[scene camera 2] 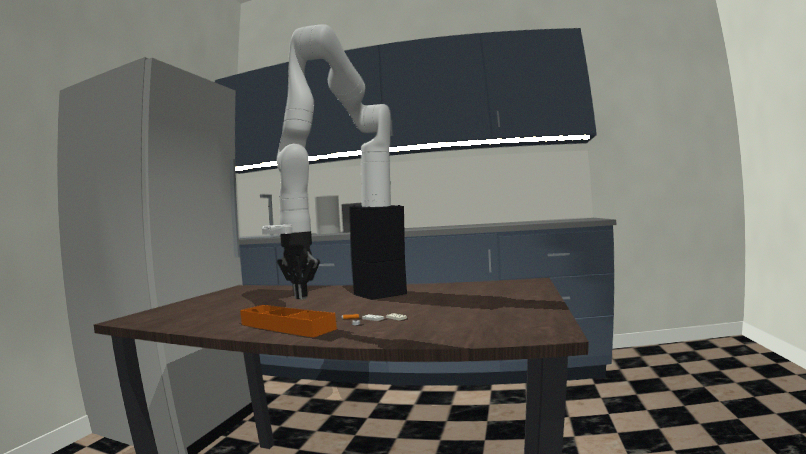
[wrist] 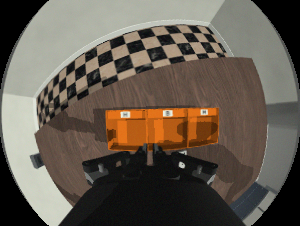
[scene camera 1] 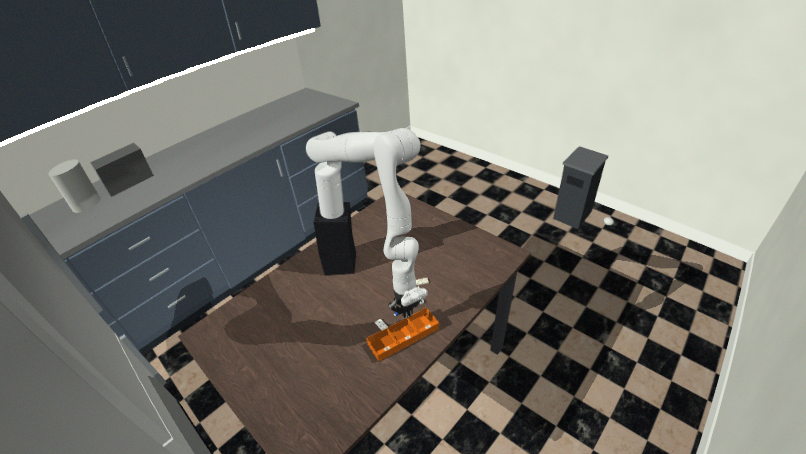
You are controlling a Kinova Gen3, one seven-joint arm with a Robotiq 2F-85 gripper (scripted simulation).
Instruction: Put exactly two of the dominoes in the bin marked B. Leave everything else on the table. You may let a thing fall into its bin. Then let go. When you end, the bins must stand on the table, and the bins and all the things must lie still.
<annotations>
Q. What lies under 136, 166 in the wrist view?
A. My gripper.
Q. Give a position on an orange bin tray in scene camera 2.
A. At 306, 323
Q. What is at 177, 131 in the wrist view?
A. An orange bin tray.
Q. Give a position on an orange bin tray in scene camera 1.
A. At 423, 323
</annotations>
